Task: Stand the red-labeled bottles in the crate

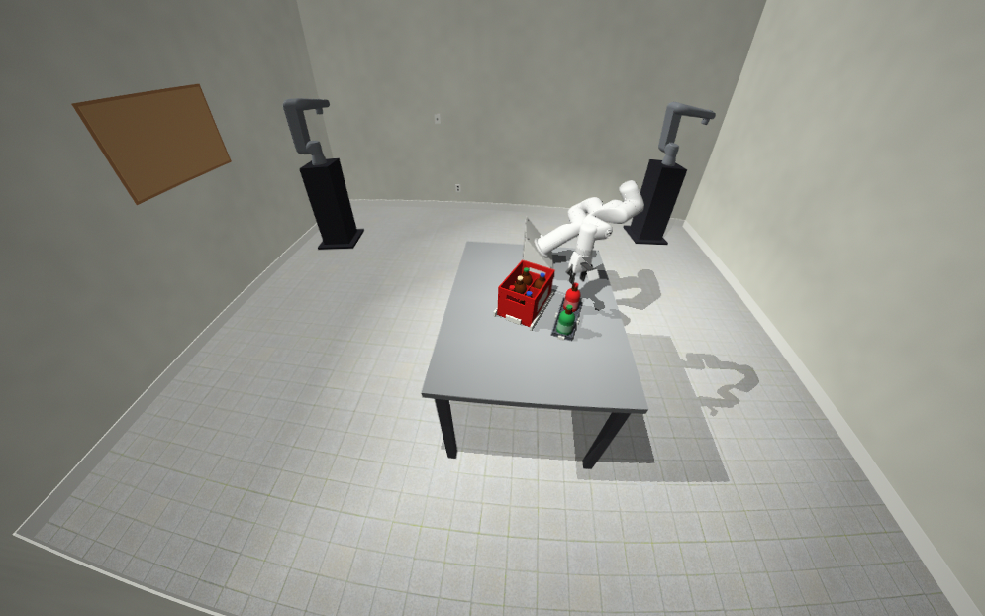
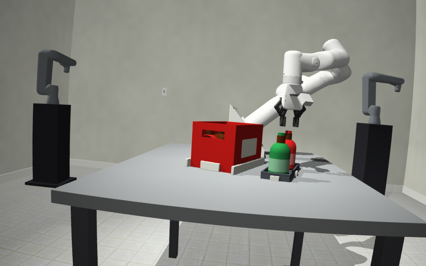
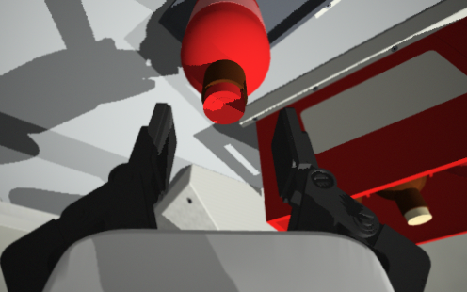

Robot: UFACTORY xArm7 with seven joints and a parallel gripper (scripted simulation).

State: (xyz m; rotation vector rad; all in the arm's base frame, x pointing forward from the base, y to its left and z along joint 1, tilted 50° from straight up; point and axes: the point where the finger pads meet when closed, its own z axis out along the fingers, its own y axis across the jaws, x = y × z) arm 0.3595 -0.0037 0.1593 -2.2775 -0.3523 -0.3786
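My gripper is now 110 mm above the red-labeled bottle. Also, from my hand: dark tray: 180 mm below, 80 mm ahead, 30 mm to the right; then red crate: 240 mm to the right, 110 mm below, 30 mm behind; then green bottle: 160 mm ahead, 110 mm below, 70 mm to the right.
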